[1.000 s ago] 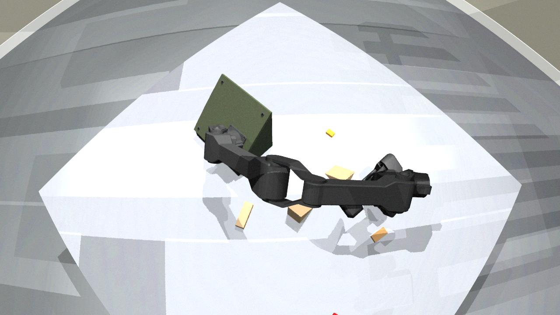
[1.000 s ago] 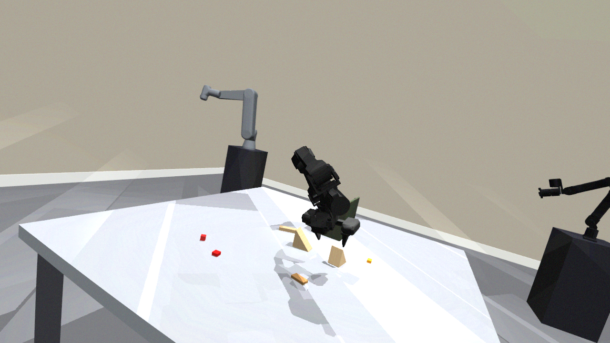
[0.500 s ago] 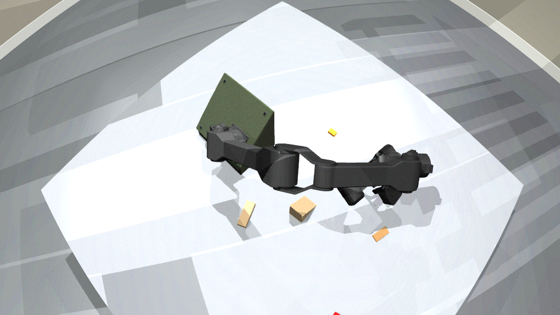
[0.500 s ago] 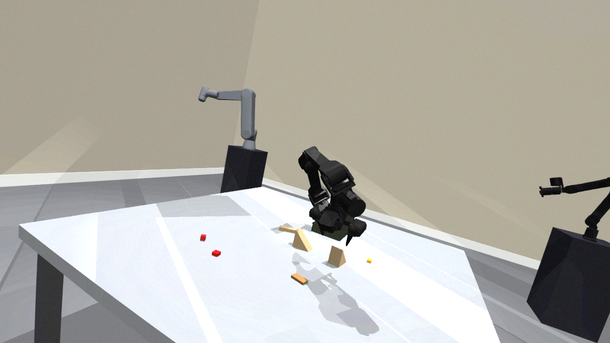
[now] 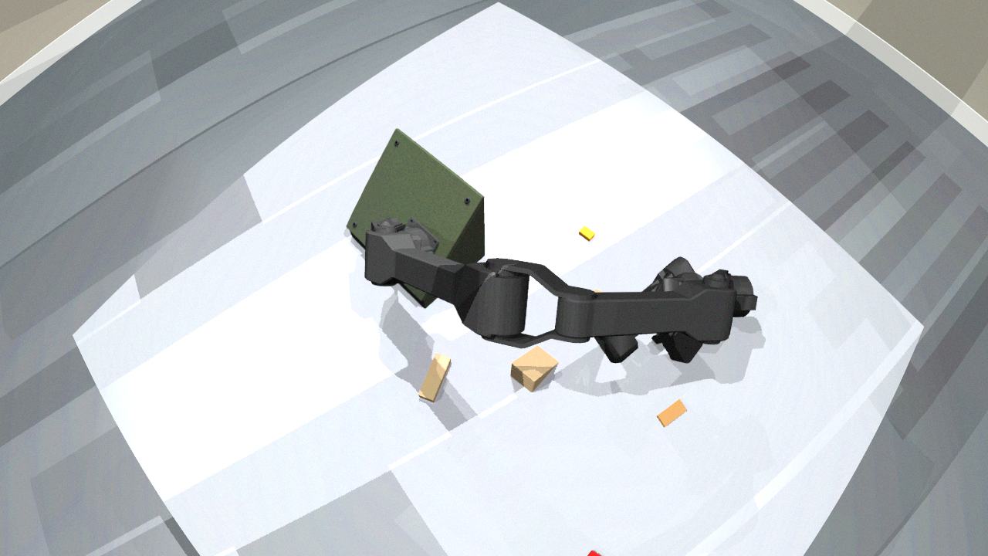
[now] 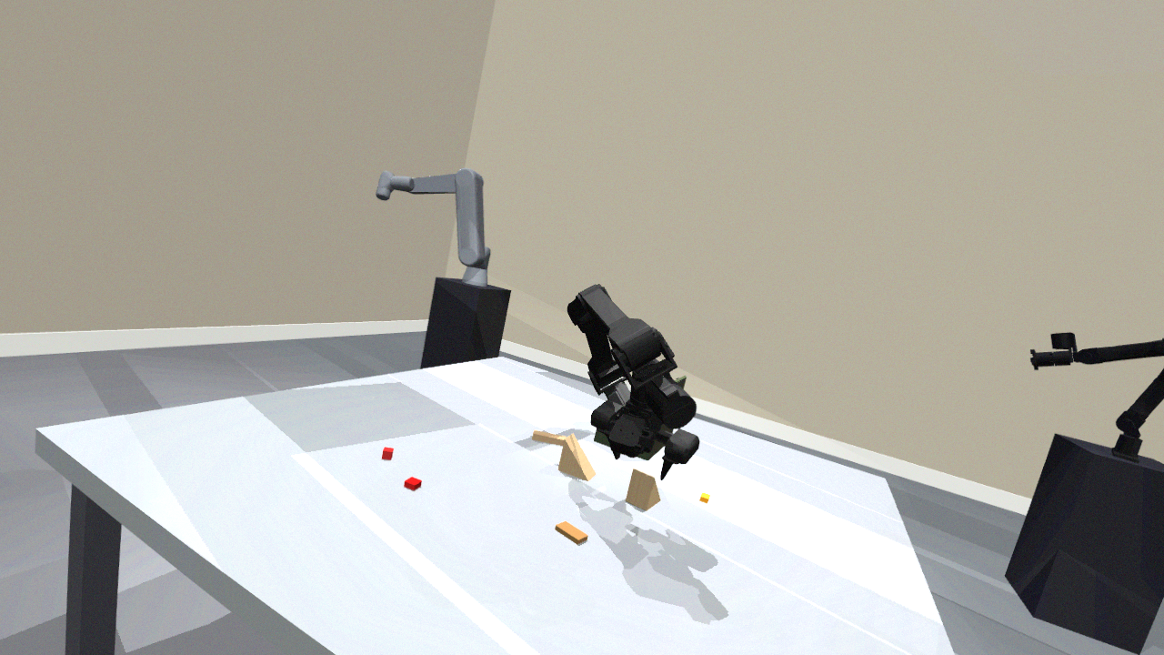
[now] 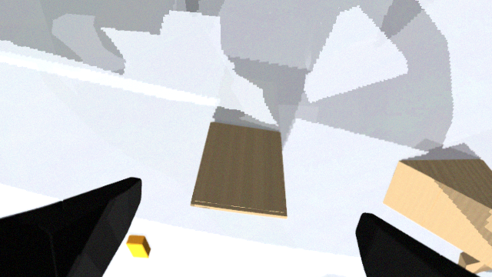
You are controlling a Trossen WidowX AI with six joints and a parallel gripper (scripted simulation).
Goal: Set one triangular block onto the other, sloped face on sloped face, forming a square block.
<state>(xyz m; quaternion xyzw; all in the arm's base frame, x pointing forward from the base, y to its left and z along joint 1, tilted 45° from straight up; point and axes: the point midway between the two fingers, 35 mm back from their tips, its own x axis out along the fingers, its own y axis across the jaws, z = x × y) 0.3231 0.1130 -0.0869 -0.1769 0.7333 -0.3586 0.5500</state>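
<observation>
The cube lies 160 mm behind my gripper tip, 110 mm to the left of it and 70 mm below it. The rest, counted from my gripper tip: thin plank (260 mm to the right, 160 mm behind, 70 mm below).
</observation>
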